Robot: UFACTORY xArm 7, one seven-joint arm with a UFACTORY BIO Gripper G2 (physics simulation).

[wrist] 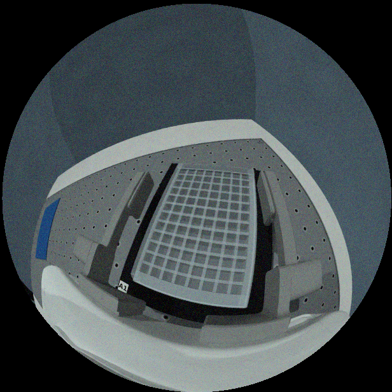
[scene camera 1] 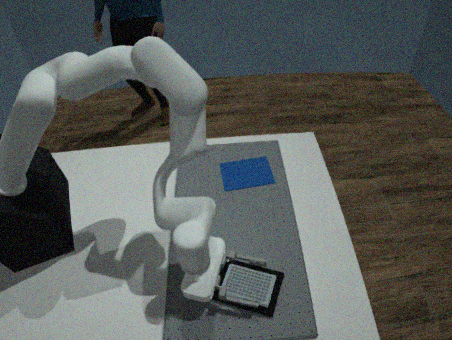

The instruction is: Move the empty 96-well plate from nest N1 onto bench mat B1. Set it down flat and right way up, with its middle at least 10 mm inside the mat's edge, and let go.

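Places are measured from the arm's base along level axes (x ahead, y up, z right), in centimetres.
Where they show: end effector, tool point: [scene camera 1: 254, 281]; arm's base, origin of the base link: [scene camera 1: 4, 179].
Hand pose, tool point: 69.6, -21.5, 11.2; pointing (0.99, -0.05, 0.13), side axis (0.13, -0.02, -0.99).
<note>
Things, the pixels of their top centre, and the offset from my tool point, as dx, dy, dz. "pt": a spot on its surface instead. Level surfaces: height alone.
- pale 96-well plate, middle of its top: [scene camera 1: 248, 283] -1.5, -0.8, +0.2
- black nest N1, surface spot: [scene camera 1: 276, 296] pt +5.8, -2.2, +2.8
- blue bench mat B1, its level: dy -3.2
- grey perforated board, its level: dy -3.4
- white table, its level: dy -4.7
The pale 96-well plate [scene camera 1: 247, 284] [wrist: 197, 230] sits flat and right way up in the black nest N1 [scene camera 1: 276, 296] [wrist: 261, 255], near the front of the grey board. An A1 label shows at a corner of the nest in the wrist view. My gripper [scene camera 1: 262, 283] [wrist: 204, 197] is open, one finger along each long side of the plate. In the wrist view a gap shows between each finger pad and the plate. The blue bench mat B1 [scene camera 1: 247, 173] [wrist: 48, 230] lies flat at the far end of the board, its top bare.
The grey perforated board [scene camera 1: 260, 220] [wrist: 305, 205] lies on the white table [scene camera 1: 325, 215]. The arm's black base [scene camera 1: 42, 215] stands at the left. A person [scene camera 1: 134, 25] stands on the wooden floor behind the table.
</note>
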